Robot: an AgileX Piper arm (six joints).
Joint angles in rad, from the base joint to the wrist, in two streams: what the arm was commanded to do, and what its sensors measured. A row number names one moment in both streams.
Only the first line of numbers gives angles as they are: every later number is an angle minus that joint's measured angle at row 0.
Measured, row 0:
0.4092 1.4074 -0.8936 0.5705 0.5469 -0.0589
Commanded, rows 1 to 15:
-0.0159 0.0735 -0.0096 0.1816 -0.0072 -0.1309
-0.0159 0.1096 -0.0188 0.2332 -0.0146 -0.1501
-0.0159 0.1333 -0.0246 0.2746 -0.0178 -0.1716
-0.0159 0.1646 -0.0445 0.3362 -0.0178 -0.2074
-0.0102 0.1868 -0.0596 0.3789 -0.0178 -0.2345
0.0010 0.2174 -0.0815 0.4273 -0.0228 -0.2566
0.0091 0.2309 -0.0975 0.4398 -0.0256 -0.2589
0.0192 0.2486 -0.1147 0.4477 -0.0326 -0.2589
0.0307 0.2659 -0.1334 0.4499 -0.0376 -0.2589
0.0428 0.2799 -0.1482 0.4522 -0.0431 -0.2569
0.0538 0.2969 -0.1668 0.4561 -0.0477 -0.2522
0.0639 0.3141 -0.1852 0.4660 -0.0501 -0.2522
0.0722 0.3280 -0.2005 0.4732 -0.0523 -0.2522
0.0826 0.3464 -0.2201 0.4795 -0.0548 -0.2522
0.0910 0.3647 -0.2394 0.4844 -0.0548 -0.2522
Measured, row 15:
0.0568 0.3083 -0.1740 0.4491 -0.0378 -0.2402
